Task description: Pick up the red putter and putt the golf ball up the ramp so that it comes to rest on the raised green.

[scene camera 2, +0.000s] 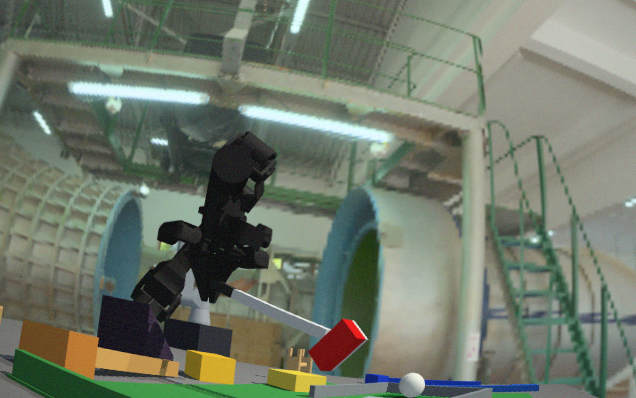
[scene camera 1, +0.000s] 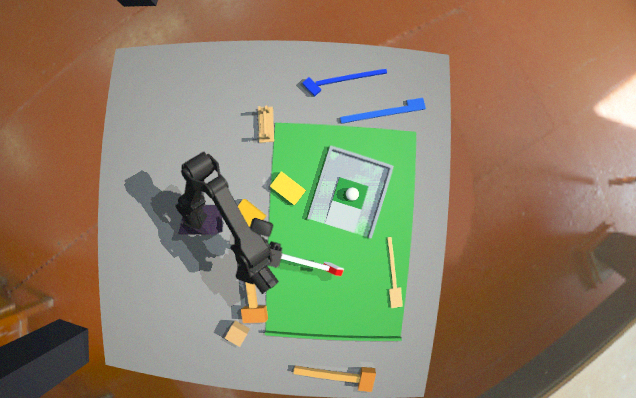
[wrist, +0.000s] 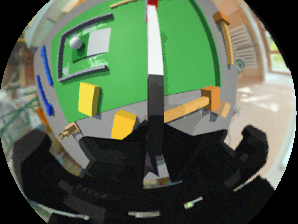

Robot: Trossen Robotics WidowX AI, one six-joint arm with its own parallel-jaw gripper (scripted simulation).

Labels:
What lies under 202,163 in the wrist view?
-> My gripper.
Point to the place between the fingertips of my gripper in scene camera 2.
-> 208,302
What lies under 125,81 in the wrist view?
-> A green mat.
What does my gripper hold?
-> A red putter.

